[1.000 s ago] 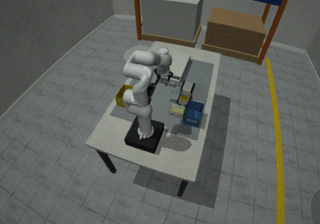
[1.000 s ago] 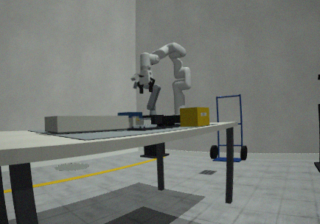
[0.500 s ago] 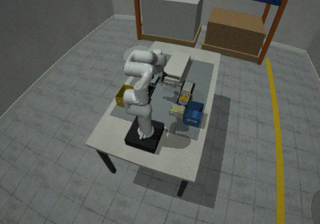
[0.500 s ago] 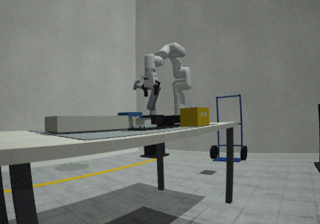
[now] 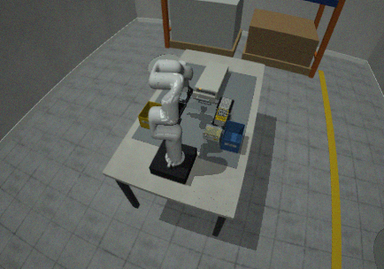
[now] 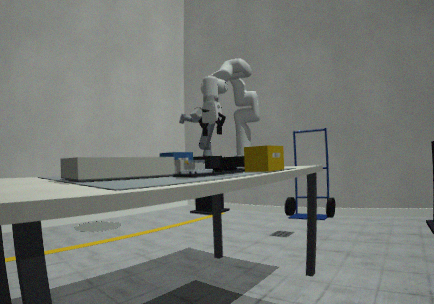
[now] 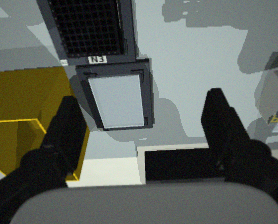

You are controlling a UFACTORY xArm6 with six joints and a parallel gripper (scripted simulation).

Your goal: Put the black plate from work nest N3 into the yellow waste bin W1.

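The black plate is 2 cm ahead of my hand, 7 cm to the left of it and 18 cm below it. Round my hand: white plate (15 cm behind, 6 cm to the left, 18 cm below); then dark grey nest N3 (2 cm ahead, 7 cm to the left, 19 cm below); then label N3 (5 cm behind, 7 cm to the left, 18 cm below).
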